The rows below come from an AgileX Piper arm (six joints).
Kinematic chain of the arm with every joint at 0, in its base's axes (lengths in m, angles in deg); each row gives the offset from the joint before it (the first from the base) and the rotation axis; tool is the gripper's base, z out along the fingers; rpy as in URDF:
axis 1: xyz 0 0 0.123 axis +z
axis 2: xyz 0 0 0 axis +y
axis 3: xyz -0.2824 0 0.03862 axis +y
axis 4: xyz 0.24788 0 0.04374 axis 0.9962 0 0.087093
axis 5: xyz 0 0 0 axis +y
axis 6: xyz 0.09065 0 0.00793 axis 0.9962 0 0.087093
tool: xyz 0 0 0 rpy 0 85.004 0
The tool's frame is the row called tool.
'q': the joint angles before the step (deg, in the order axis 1, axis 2, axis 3, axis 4, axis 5, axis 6). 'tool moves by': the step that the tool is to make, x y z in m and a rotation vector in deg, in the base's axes. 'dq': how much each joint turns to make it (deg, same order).
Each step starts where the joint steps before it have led.
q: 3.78, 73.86, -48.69, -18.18, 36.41, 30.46
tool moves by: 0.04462, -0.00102, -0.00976, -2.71, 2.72, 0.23
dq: -0.20, 10.36, -7.76, -3.04, 0.45, 0.66
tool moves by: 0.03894, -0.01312, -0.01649, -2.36, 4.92, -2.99
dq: -2.04, 9.87, -8.07, -2.06, 3.63, 0.62
